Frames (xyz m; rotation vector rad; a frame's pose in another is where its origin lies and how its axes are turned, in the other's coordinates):
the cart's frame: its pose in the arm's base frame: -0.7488 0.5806 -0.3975 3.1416 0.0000 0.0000
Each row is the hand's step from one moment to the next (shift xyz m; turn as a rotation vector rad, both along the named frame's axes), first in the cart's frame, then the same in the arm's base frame.
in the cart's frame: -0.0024 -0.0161 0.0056 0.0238 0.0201 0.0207
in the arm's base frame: -0.0024 0.0161 -0.0056 0.0238 -0.0201 -0.0207
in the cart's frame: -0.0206 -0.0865 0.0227 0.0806 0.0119 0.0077
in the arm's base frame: -0.0206 0.0865 -0.0227 0.0806 -0.0119 -0.0077
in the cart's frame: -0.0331 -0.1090 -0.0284 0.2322 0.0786 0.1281
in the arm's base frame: -0.0331 0.1090 0.0284 0.2322 -0.0786 -0.1281
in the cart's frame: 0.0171 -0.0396 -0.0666 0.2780 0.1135 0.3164
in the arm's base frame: 0.0171 0.0396 0.0666 0.2780 -0.1135 -0.3164
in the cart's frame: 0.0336 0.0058 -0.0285 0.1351 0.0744 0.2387
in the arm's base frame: 0.0336 -0.0058 0.0285 0.1351 -0.0744 -0.2387
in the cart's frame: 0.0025 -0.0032 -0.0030 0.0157 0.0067 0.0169
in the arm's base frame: 0.0025 0.0032 0.0030 0.0157 -0.0067 -0.0169
